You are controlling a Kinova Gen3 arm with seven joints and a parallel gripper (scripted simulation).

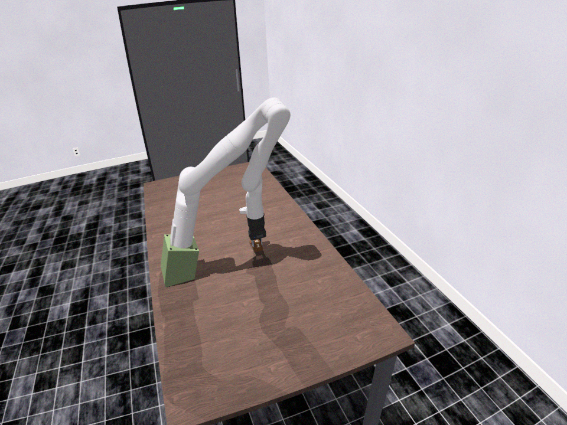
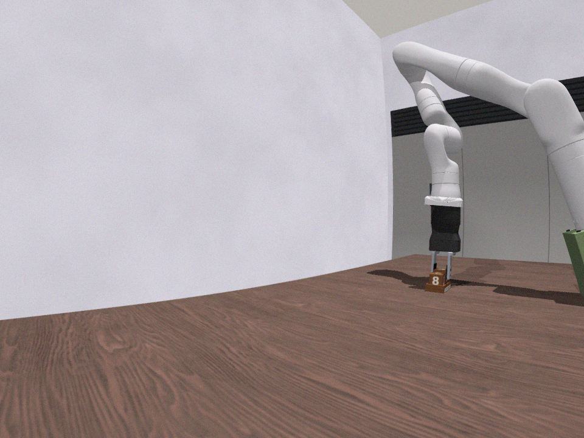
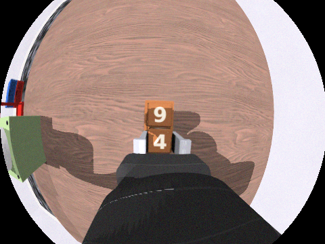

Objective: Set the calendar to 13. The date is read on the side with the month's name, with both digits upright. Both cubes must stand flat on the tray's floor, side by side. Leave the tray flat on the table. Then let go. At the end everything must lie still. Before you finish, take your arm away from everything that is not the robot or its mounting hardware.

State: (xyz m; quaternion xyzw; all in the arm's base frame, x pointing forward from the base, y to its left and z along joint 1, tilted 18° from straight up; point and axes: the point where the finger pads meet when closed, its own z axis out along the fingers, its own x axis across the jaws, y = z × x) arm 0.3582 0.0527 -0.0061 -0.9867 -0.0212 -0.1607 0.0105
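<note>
Right now my hand is 10 mm above the brown number cube. Also, from my hand: calendar tray (20 mm to the left, 30 mm below).
</note>
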